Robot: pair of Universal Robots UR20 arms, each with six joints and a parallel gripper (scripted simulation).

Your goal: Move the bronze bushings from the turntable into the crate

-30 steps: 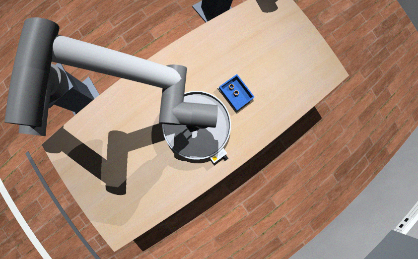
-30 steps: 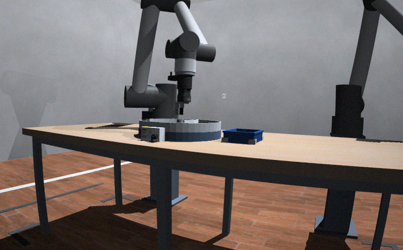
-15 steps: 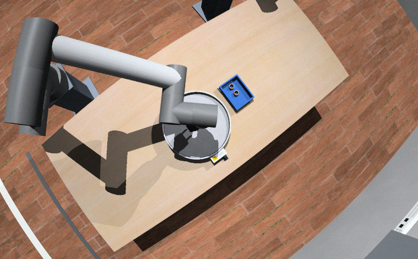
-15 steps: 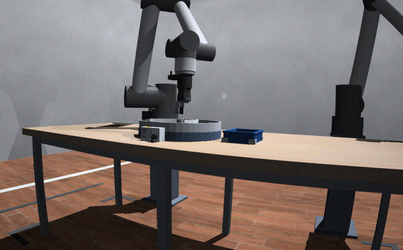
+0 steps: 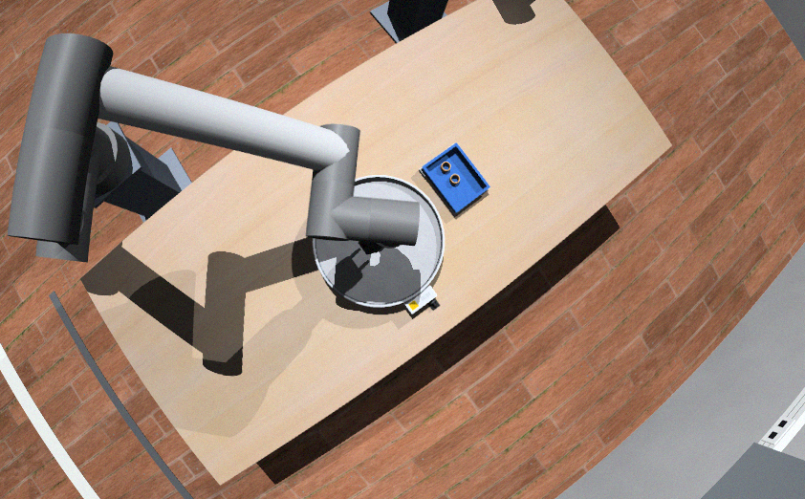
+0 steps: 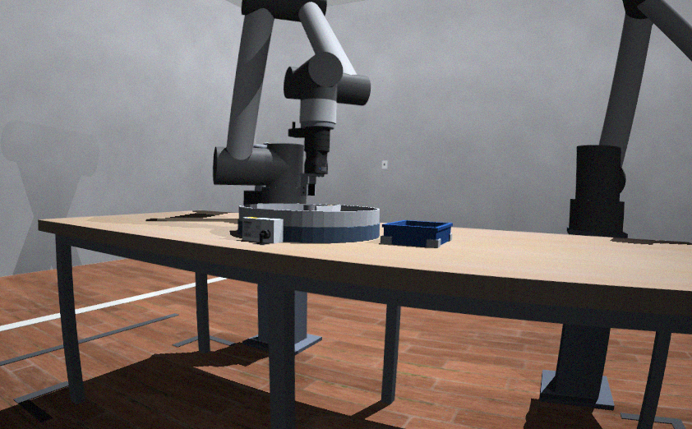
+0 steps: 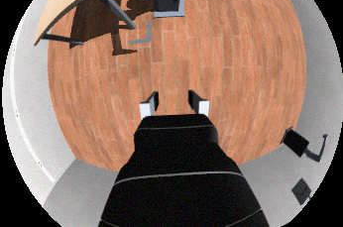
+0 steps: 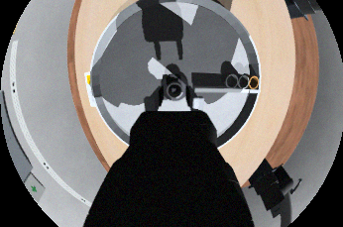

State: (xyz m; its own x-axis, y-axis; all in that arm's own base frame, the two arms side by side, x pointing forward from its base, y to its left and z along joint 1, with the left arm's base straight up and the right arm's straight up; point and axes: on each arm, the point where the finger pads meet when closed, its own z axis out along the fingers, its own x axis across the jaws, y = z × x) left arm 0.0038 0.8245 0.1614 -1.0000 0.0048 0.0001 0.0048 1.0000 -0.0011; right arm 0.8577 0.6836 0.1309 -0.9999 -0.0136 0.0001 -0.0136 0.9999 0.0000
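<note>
My right gripper is now 8 cm above the turntable. Also, from my right hand: blue crate 34 cm to the left, 11 cm below, 2 cm behind.
</note>
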